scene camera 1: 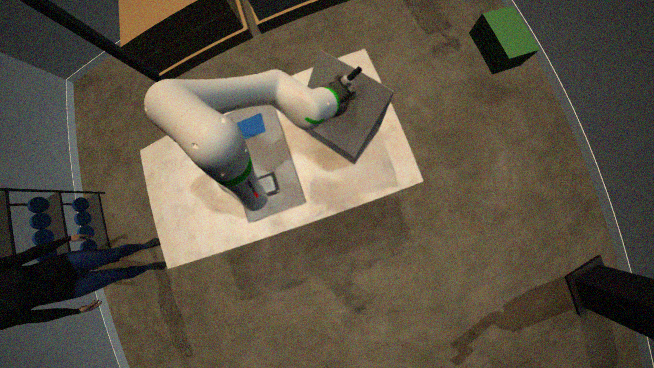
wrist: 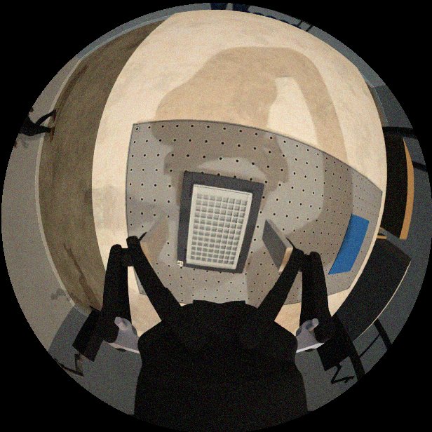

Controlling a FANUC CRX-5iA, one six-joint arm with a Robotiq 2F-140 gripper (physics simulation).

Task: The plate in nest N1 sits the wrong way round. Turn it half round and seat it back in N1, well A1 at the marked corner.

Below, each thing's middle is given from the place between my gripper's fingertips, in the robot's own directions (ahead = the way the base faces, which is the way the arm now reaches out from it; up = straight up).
Right now the pale plate (wrist: 218, 216) is 2 cm behind my hand and 3 cm below it. Also, from my hand: blue block (wrist: 355, 232) 7 cm behind, 38 cm to the right, 5 cm below.
